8 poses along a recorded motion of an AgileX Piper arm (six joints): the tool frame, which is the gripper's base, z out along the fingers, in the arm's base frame.
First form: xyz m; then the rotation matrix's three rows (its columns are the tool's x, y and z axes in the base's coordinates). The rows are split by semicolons.
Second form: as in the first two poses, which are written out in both.
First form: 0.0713 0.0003 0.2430; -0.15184 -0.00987 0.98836; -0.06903 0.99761 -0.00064; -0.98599 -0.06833 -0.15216
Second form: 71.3 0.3 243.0 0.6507 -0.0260 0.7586 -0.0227
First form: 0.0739 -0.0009 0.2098; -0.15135 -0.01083 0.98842; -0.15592 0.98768 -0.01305; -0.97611 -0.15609 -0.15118
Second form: 73.9 -0.9 209.8 0.6491 -0.0551 0.7567 -0.0559
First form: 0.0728 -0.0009 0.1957; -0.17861 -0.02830 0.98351; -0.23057 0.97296 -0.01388; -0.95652 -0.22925 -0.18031
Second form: 72.8 -0.9 195.7 0.6352 -0.0848 0.7635 -0.0796
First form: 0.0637 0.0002 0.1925; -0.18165 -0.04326 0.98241; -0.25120 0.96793 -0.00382; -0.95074 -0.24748 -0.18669
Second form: 63.7 0.2 192.5 0.6324 -0.0963 0.7642 -0.0822
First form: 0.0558 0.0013 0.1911; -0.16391 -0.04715 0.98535; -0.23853 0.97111 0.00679; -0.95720 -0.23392 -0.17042
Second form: 55.8 1.3 191.1 0.6397 -0.0941 0.7592 -0.0748
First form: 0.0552 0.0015 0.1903; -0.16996 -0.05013 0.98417; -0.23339 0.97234 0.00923; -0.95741 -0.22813 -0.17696
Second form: 55.2 1.5 190.3 0.6375 -0.0931 0.7615 -0.0719
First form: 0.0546 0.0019 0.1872; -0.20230 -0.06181 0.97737; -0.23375 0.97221 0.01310; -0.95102 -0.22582 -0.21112
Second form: 54.6 1.9 187.2 0.6243 -0.0957 0.7723 -0.0689
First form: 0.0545 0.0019 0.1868; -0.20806 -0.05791 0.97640; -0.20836 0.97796 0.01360; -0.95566 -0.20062 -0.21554
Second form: 54.5 1.9 186.8 0.6234 -0.0859 0.7748 -0.0603
